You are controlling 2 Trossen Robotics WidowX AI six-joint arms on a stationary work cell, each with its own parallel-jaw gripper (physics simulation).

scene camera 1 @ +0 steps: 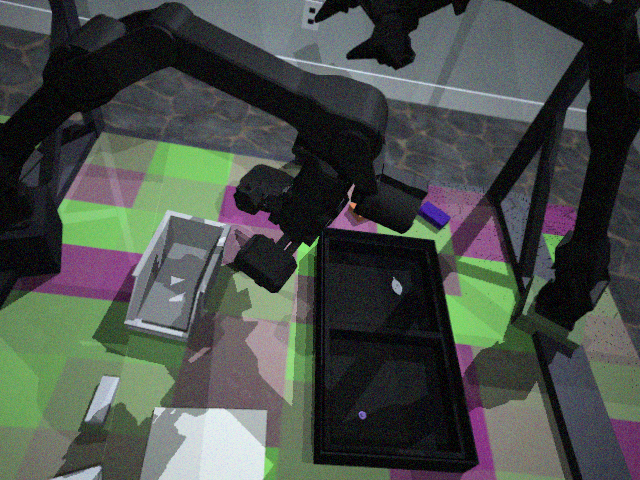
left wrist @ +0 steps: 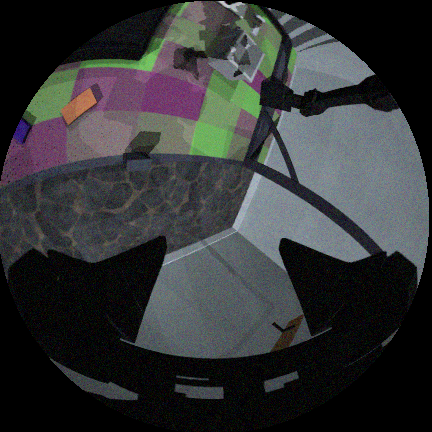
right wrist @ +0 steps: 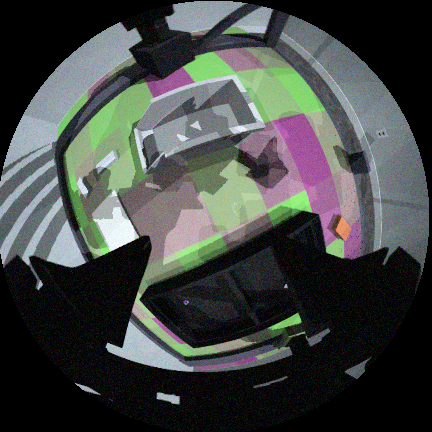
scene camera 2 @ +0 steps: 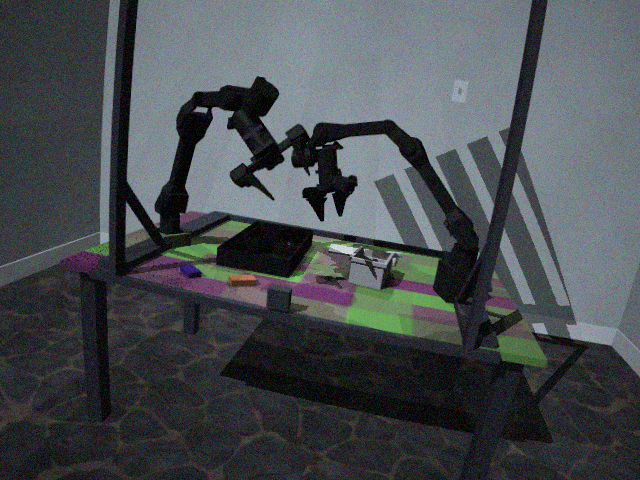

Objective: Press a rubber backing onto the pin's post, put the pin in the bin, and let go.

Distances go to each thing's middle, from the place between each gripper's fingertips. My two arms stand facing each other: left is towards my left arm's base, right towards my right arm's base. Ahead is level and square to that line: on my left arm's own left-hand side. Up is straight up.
Labels:
I see the black two-compartment bin (scene camera 1: 392, 356) 40 cm ahead of my left hand, 25 cm below it and 14 cm to the left of it. Round my left hand: white bin (scene camera 1: 174, 278): 35 cm ahead, 24 cm below, 18 cm to the right.
I see the white bin 3 cm behind my right hand, 14 cm to the right of it and 11 cm below it. From my right hand the other things lie so: black two-compartment bin: 2 cm ahead, 18 cm to the left, 12 cm below.

